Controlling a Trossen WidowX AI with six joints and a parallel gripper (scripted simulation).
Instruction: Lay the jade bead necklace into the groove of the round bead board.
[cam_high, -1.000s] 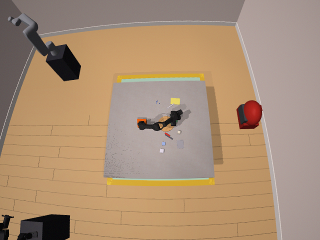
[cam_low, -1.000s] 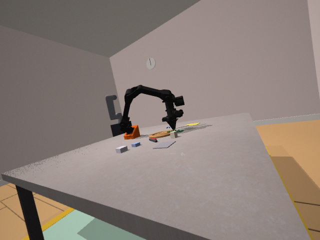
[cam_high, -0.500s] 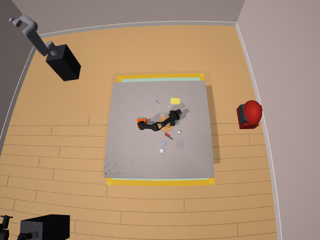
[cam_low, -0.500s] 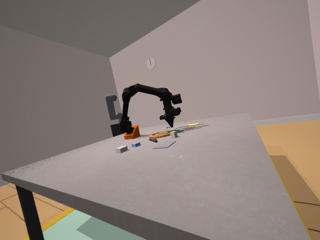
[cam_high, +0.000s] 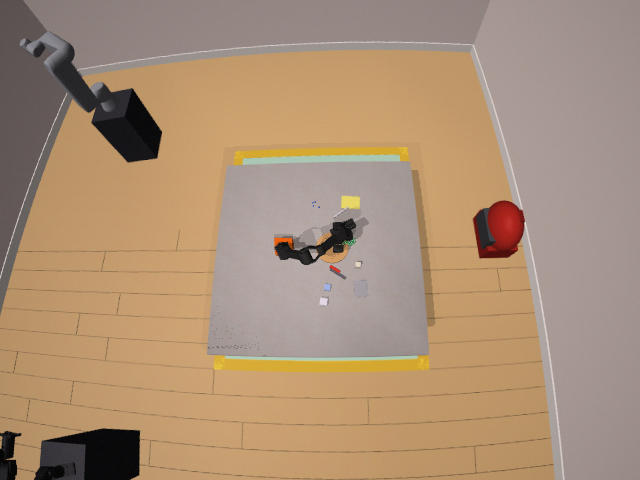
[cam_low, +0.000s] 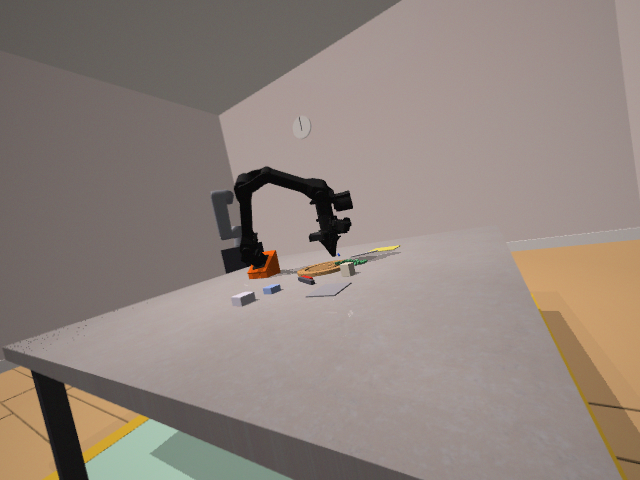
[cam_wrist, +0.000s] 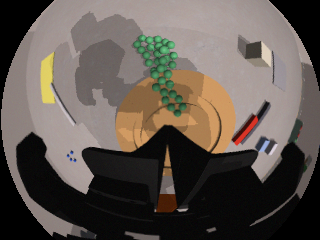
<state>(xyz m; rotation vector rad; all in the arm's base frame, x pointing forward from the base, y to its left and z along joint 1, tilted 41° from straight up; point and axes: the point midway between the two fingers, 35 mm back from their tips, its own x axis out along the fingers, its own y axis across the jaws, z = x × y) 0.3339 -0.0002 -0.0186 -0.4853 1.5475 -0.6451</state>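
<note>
The round wooden bead board is 40 mm behind my gripper tip, 30 mm below it and 20 mm to the right of it. From my gripper tip the other things lie so: beige cube 150 mm to the right, 110 mm ahead, 20 mm below; then red-handled tool 170 mm to the right, 30 mm below, 20 mm behind; then blue block 270 mm to the right, 90 mm behind, 30 mm below.
</note>
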